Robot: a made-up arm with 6 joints.
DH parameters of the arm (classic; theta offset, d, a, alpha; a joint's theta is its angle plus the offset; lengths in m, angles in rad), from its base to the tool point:
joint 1: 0 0.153 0 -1.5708
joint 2: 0.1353 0 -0.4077 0
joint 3: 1.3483 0 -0.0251 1.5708
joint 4: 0 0.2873 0 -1.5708
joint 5: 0 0 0.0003 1.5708
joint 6: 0 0.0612 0 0
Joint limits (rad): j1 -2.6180..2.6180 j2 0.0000..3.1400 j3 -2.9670..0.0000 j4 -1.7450..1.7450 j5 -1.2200..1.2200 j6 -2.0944..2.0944
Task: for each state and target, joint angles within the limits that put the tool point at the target. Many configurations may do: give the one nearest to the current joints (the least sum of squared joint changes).
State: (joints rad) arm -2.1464 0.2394 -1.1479 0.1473 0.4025 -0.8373
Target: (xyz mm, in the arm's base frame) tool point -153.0 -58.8 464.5
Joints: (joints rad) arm -2.6180 1.0308 -0.7876 -0.5986 0.8307 -0.8373
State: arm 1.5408 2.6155 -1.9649 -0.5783 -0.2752 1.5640
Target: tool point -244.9 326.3 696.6
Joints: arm 2.1841 1.6659 -1.8912 -0.6124 -0.3665 1.5640
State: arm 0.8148 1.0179 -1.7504 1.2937 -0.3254 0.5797
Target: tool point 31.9 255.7 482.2
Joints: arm 1.4767 1.2269 -0.8608 1.3083 -0.1359 0.5797
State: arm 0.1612 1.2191 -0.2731 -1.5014 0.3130 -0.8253
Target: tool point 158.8 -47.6 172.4
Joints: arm -0.1676 1.8988 -0.1211 -1.5011 0.3366 -0.8253
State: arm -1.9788 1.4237 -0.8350 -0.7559 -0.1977 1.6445
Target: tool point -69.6 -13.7 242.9
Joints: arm -2.6180 1.2574 0.0000 -0.9001 0.4939 1.6445
